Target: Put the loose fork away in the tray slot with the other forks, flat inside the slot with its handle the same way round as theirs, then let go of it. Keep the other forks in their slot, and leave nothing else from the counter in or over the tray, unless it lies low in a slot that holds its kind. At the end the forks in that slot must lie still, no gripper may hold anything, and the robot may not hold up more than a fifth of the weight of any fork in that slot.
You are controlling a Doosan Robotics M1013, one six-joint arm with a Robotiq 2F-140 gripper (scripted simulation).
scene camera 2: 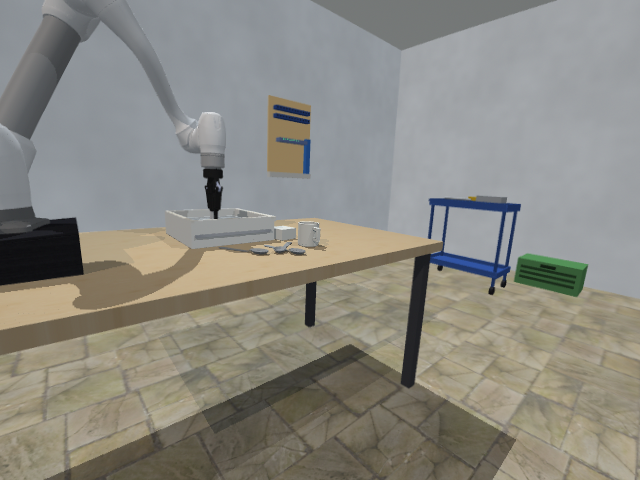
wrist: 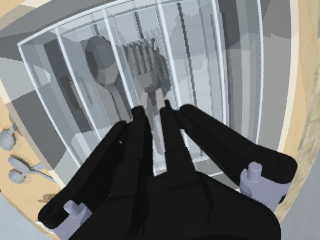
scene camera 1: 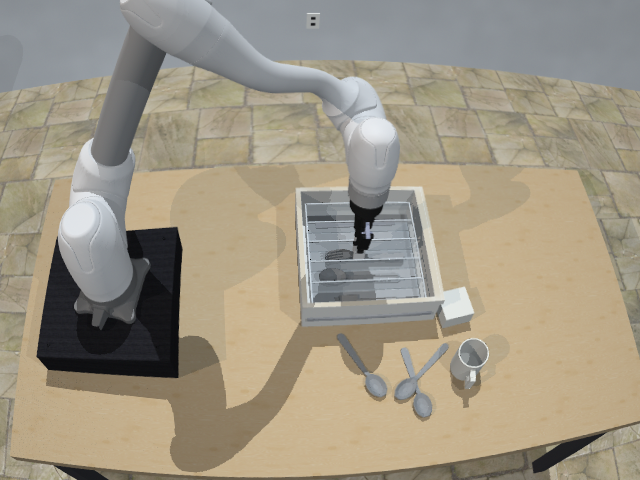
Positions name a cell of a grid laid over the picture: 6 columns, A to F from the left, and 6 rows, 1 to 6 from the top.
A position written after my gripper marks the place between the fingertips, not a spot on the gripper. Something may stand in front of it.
I see my gripper (scene camera 1: D4), a white mug (scene camera 1: E5) and a small white box (scene camera 1: E4).
My gripper also shows in scene camera 2 (scene camera 2: C3) and in the wrist view (wrist: C3).
